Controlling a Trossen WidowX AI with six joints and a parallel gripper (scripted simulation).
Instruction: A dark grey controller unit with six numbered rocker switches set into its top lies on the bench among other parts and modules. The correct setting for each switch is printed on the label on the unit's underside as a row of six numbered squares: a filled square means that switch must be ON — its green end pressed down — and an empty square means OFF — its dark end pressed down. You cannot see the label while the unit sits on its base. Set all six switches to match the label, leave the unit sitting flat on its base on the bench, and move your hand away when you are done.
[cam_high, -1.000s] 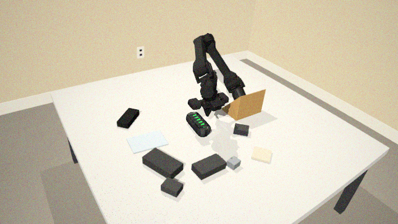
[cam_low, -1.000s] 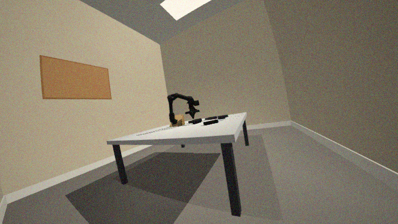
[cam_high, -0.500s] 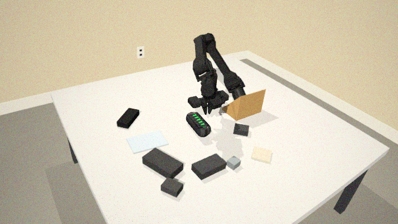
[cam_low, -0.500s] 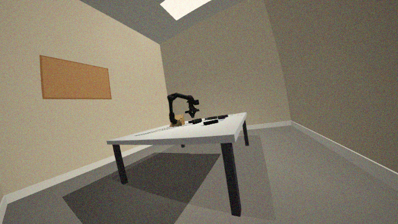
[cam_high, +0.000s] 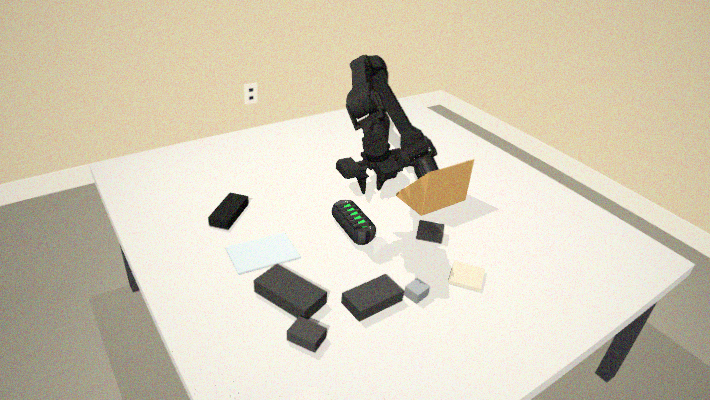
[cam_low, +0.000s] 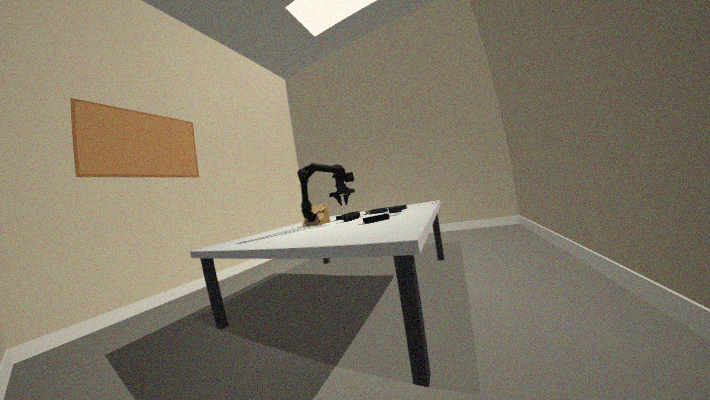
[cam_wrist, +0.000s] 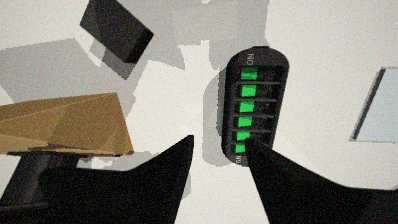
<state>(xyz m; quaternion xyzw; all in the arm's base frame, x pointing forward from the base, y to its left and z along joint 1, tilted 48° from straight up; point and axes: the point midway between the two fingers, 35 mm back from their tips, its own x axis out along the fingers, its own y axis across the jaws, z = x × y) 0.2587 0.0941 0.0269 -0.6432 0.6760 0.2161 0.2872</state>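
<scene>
Right now the dark cube is 120 mm behind my gripper tip, 120 mm to the left of it and 90 mm below it. Round my gripper tip: pale blue plate (300 mm ahead, 30 mm to the right, 110 mm below); then cream tile (90 mm behind, 290 mm to the left, 100 mm below); then grey cube (60 mm ahead, 280 mm to the left, 90 mm below).
</scene>
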